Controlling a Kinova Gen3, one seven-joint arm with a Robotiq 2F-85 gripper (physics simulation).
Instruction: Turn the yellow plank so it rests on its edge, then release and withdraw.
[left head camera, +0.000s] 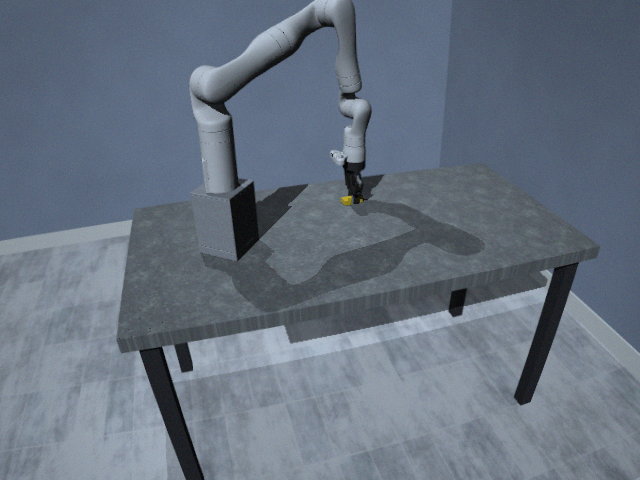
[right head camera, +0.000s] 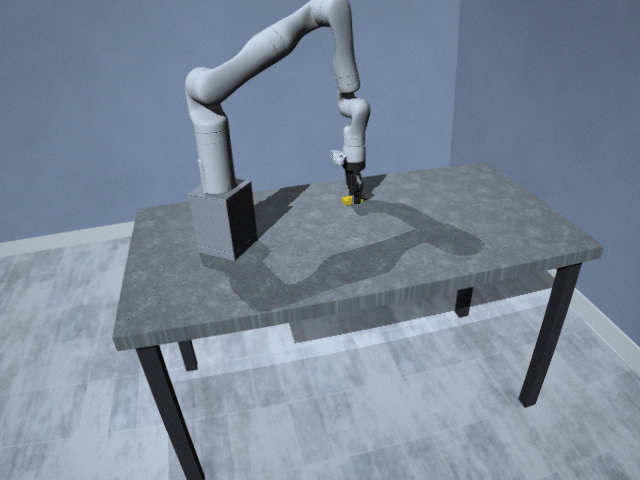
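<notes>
The yellow plank (left head camera: 346, 200) (right head camera: 347, 200) is small in both views, at the far side of the table, right of the arm's base. Its left end shows beside the fingers and a small bit shows on their right; its middle is hidden behind them. My gripper (left head camera: 355, 199) (right head camera: 356, 199) points down and is shut on the yellow plank, with the fingertips close to the table top. The plank is at or very near the table surface; whether it lies flat or stands on its edge is too small to tell.
The grey table (left head camera: 320, 227) (right head camera: 320, 227) carries the arm's box-shaped base (left head camera: 217, 224) (right head camera: 214, 224) at its left. The table's far edge runs a short way behind the gripper, with a blue wall (left head camera: 129, 103) (right head camera: 129, 103) beyond. The arm's shadow falls across the table.
</notes>
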